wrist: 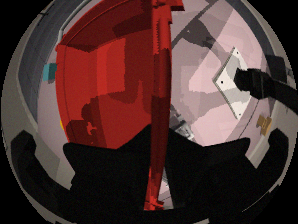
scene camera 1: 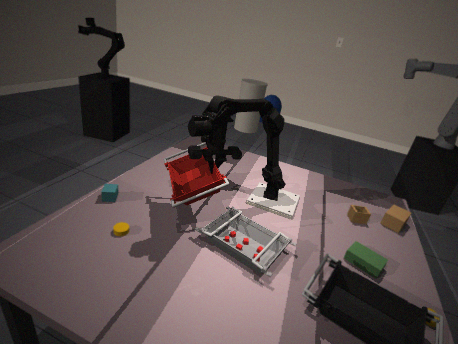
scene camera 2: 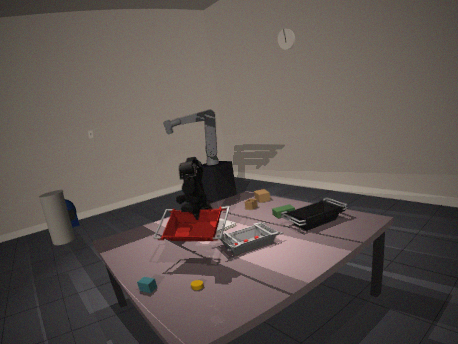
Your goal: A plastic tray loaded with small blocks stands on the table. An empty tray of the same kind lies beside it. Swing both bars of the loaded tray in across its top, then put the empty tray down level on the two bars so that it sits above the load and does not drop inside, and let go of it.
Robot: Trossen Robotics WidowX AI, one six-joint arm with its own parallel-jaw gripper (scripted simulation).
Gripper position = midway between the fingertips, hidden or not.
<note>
In view: my gripper (scene camera 1: 212, 173), a red tray (scene camera 1: 191, 180) and a green block (scene camera 1: 371, 262).
The red tray also shows in the wrist view (wrist: 114, 72) and in scene camera 2 (scene camera 2: 182, 226). My gripper is seen too in the wrist view (wrist: 155, 128). The wrist view does not show the green block, which is hidden by my gripper.
</note>
